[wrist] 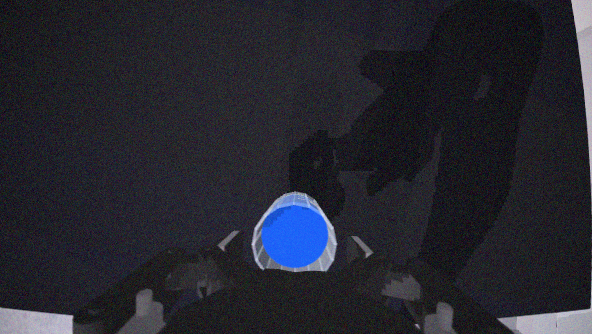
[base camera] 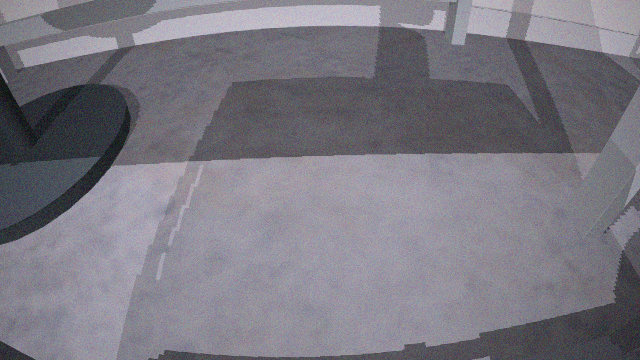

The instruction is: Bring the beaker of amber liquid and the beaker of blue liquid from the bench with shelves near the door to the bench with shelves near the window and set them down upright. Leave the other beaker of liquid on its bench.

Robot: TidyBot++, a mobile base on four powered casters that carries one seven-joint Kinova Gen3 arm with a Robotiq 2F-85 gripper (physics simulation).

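Note:
The beaker of blue liquid (wrist: 295,236) stands upright on a dark bench top (wrist: 150,125) in the wrist view, seen from above. My gripper (wrist: 294,245) is open, with one fingertip on each side of the beaker and a gap between each fingertip and the glass. The gripper's body hides the beaker's near edge. The beaker of amber liquid and the other beaker do not show in either view.
In the wrist view the arm's shadow lies on the bench top right of the beaker, and the top's edges show at the right and bottom corners. In the base camera view a dark round base (base camera: 65,130) stands at the left and a pale leg (base camera: 612,165) at the right.

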